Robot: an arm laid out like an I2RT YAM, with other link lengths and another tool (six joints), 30 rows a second.
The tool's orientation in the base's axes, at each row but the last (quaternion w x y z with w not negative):
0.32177 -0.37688 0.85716 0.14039
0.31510 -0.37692 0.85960 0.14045
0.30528 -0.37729 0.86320 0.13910
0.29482 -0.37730 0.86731 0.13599
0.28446 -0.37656 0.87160 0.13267
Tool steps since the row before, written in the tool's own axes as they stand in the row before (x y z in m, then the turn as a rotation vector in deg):
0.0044 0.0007 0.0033 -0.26 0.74 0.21
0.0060 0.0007 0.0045 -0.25 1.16 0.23
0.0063 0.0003 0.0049 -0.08 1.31 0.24
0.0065 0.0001 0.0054 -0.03 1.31 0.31
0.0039 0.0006 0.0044 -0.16 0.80 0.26
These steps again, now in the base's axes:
-0.0013 -0.0004 -0.0054 -0.32 0.75 0.01
-0.0017 -0.0007 -0.0073 -0.62 1.03 -0.01
-0.0015 -0.0011 -0.0078 -0.82 1.04 -0.12
-0.0014 -0.0012 -0.0083 -0.82 1.05 -0.21
-0.0009 0.0001 -0.0058 -0.39 0.75 -0.10

